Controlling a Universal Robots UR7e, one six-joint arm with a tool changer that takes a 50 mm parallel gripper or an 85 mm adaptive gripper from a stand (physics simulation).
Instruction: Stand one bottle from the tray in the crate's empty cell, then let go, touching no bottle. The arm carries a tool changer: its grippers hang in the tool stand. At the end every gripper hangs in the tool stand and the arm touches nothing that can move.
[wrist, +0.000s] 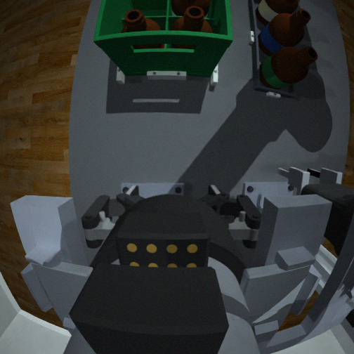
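Note:
The adaptive gripper sits in the tool stand, directly under the arm's black wrist end. Its fingers are spread open with nothing between them. Whether the changer is locked to it cannot be told. The green crate is at the top, with brown bottles in its two front cells and part of another behind the right one. The cell behind the front left bottle is mostly cut off. In the dark tray at upper right, bottles with green, blue and cream labels lie tilted.
The other gripper, with a black body and pale fingers, hangs at the stand's right side, close beside the adaptive one. Pale uprights of the stand rise on both sides of the wrist. Small white brackets hold the crate and the tray on the grey table.

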